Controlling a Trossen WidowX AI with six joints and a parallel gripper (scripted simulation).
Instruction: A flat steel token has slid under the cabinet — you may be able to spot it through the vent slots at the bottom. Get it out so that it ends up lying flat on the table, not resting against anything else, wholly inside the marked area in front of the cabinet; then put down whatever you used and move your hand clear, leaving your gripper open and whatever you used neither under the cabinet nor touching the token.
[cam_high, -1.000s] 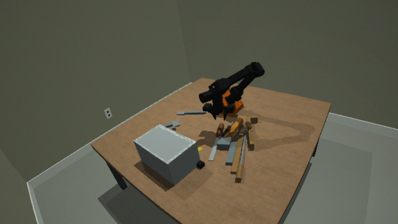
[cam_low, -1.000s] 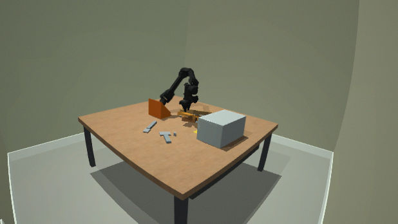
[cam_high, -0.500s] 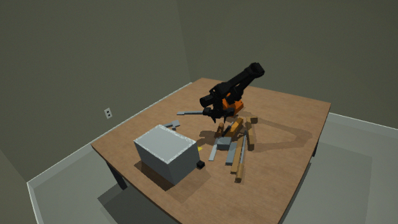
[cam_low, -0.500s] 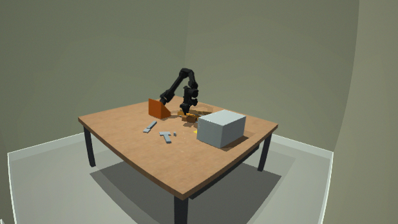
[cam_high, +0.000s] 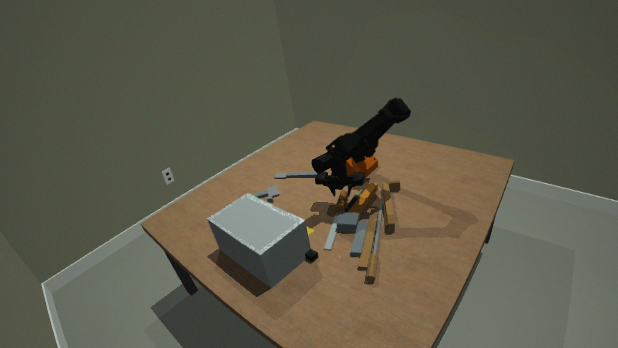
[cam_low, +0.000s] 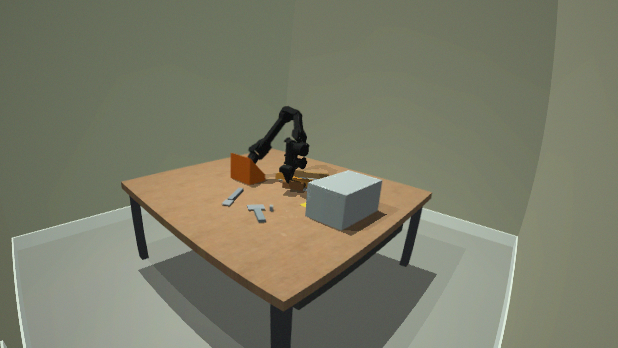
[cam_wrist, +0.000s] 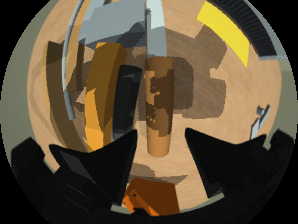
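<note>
Right now the grey block is 120 mm to the left of my gripper tip, 90 mm ahead of it and 20 mm below it. The rest, counted from my gripper tip: wooden stick (230 mm to the left, 100 mm ahead, 30 mm below); then orange bar (70 mm to the left, 50 mm behind, 20 mm below); then grey t-piece (330 mm to the right, 170 mm ahead, 30 mm below).
</note>
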